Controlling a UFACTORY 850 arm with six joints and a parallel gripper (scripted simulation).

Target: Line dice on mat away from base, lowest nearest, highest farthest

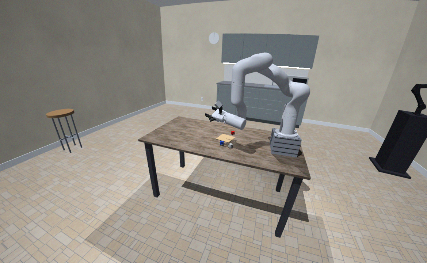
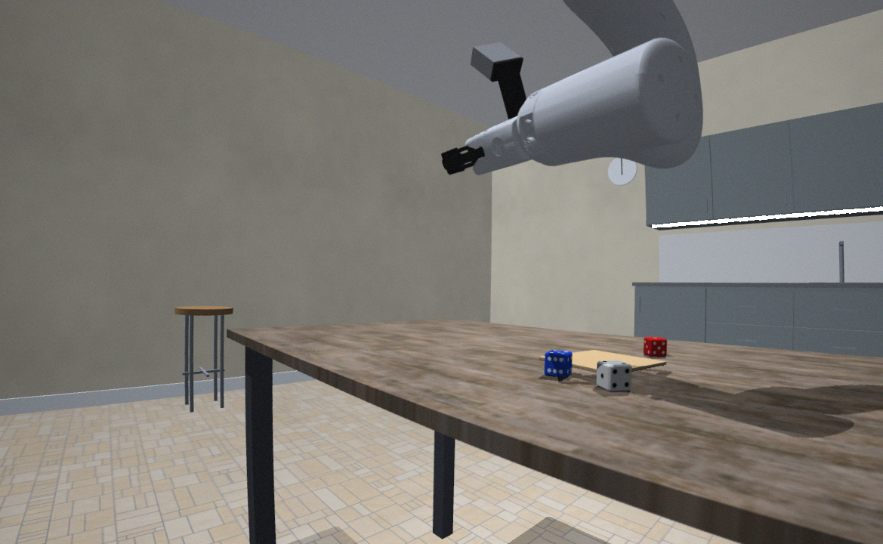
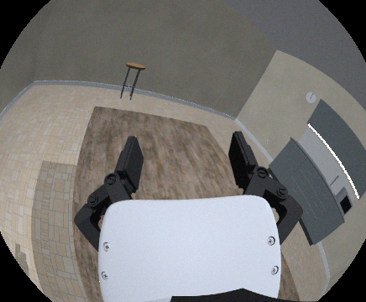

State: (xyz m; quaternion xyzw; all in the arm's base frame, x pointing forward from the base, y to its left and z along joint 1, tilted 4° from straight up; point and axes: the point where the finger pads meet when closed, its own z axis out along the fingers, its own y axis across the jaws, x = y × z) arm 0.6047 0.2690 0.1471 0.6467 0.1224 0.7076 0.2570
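Right now the red die is 330 mm to the right of my hand, 290 mm below it and 110 mm behind it. Round my hand: tan mat (310 mm below, 200 mm to the right, 80 mm behind); then blue die (290 mm below, 100 mm behind, 70 mm to the right); then white die (290 mm below, 180 mm behind, 60 mm to the right).
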